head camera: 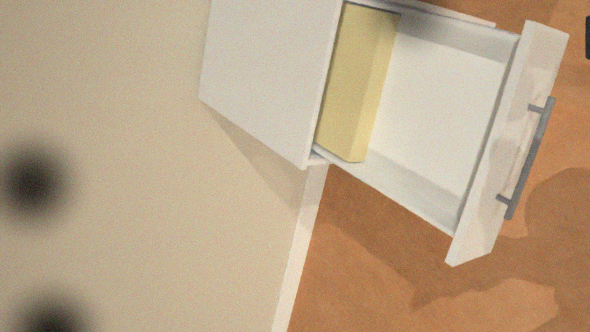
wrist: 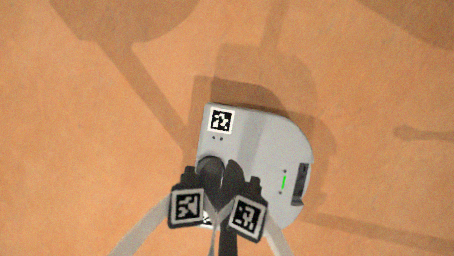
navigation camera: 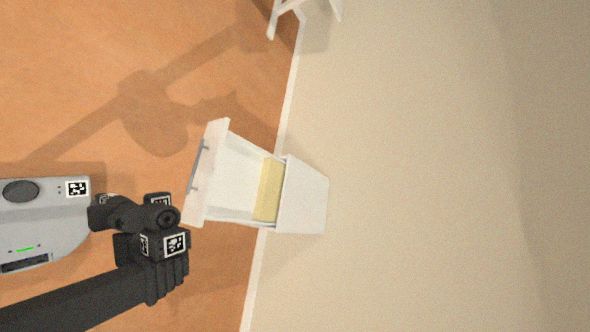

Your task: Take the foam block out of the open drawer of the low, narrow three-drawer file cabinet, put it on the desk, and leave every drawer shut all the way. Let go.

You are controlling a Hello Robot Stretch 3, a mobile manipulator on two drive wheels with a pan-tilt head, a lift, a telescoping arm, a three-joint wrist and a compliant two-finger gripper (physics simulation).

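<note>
The white file cabinet [head camera: 265,65] [navigation camera: 304,200] stands against the wall with a drawer [head camera: 435,100] [navigation camera: 232,175] pulled far out. The yellow foam block [head camera: 350,85] [navigation camera: 270,190] lies across the back of that drawer, beside the cabinet body. The drawer's grey bar handle [head camera: 532,155] [navigation camera: 196,167] is on its front. The lower drawers are hidden. My gripper [wrist: 221,176] is shut and empty, with its fingertips together above the robot's base in the wrist view. It is outside the drawer, and its fingers are hidden in the navigation view.
The robot's grey base [navigation camera: 45,220] [wrist: 260,140] is at the left in the navigation view. My dark wrist [navigation camera: 155,245] is beside the drawer front's near corner. White legs [navigation camera: 272,22], possibly the desk's, stand at the top; no desk top shows. The beige wall [head camera: 100,200] [navigation camera: 425,150] is behind the cabinet.
</note>
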